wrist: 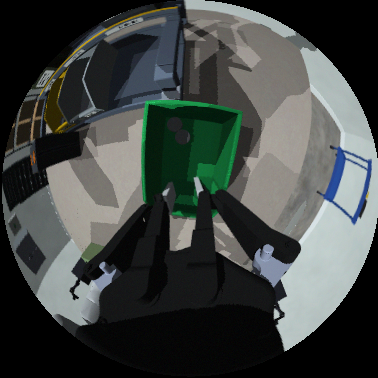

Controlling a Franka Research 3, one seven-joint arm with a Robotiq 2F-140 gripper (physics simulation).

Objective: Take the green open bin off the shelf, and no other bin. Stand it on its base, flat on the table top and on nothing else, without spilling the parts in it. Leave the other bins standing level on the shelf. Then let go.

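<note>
The green open bin (192, 155) is near the middle of the wrist view. Its open top faces the camera, and two dark round parts (174, 124) (182, 137) lie inside towards its far left. The bin appears to stand upright over the mottled brown table top (280, 125), beside the shelf; its base contact is hidden. My gripper (184, 186) is partly open, with a gap and nothing held between its fingers. Its two fingertips overlap the near end of the bin in the view.
The grey-blue shelf unit (171, 45) is at the upper left, close to the green bin's far left corner. A yellow bin (53, 105) and dark grey shapes show there. A black box (57, 151) is at the left. A blue frame (336, 175) stands beyond the table's right edge.
</note>
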